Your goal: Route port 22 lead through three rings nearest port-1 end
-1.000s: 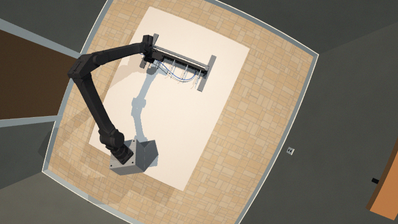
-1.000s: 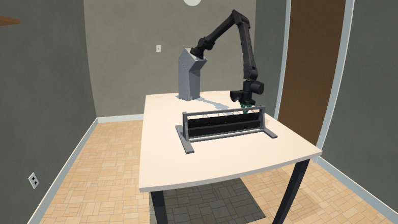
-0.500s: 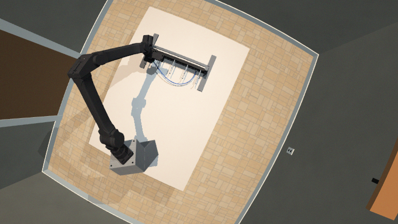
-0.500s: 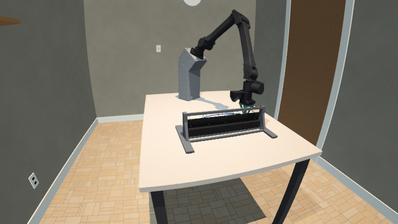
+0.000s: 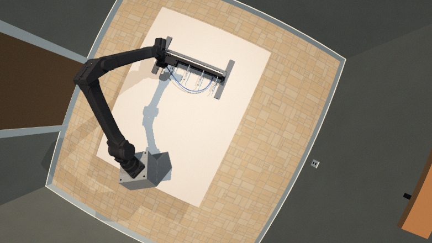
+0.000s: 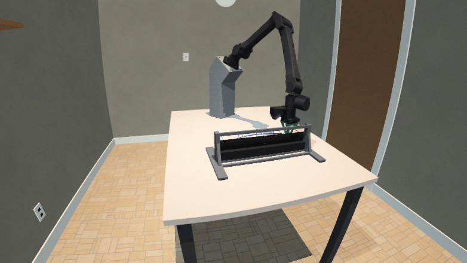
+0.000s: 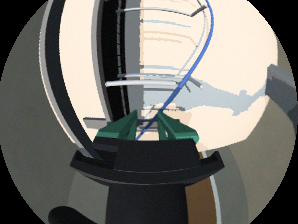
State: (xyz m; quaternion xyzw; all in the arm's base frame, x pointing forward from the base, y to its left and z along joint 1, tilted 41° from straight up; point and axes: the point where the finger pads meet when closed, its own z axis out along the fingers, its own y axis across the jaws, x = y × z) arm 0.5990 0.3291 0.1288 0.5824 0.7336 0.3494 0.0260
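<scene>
My gripper is now 11 cm short of the grey rack, 12 cm to the left of it and 1 cm above it.
</scene>
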